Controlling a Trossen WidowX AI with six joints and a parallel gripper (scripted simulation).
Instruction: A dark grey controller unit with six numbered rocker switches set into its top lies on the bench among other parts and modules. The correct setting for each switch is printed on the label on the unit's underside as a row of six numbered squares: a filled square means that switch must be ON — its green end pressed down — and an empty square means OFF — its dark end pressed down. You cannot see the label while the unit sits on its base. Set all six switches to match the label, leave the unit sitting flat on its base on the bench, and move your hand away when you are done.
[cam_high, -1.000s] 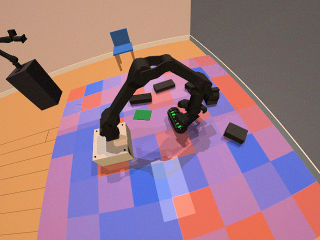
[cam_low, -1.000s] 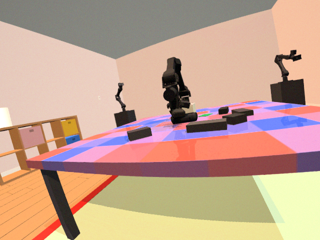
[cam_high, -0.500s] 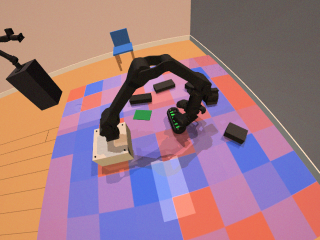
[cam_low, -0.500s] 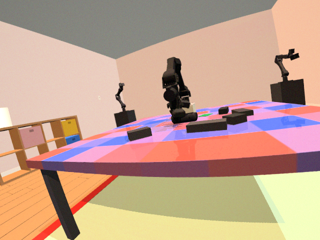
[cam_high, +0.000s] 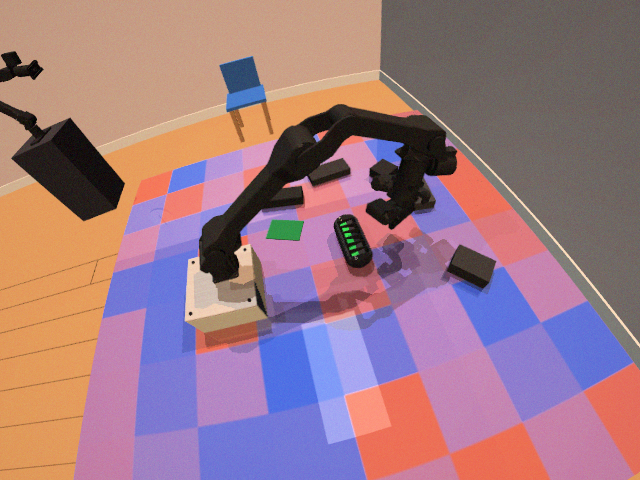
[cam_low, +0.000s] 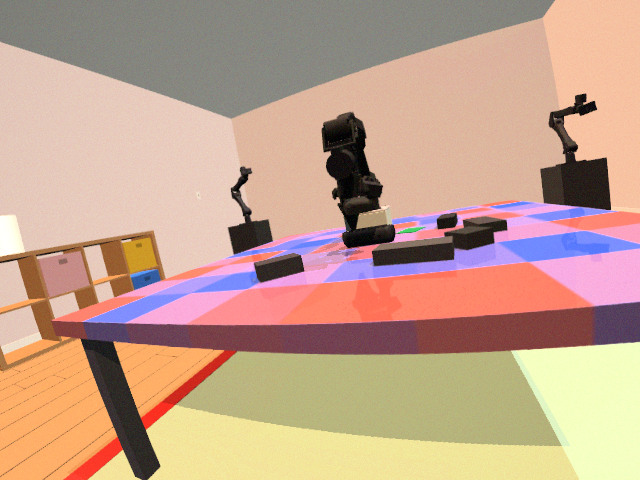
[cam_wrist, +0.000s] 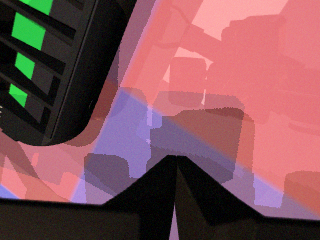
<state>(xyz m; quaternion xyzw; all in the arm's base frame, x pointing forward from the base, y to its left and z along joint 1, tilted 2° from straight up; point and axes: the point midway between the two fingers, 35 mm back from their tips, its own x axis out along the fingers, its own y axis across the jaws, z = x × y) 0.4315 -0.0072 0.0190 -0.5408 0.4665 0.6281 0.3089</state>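
My gripper tip is 260 mm past the flat green square, 150 mm to the right of it and 60 mm above it. From my gripper tip the other things lie so: small cube 100 mm ahead, 260 mm to the left, 40 mm below.
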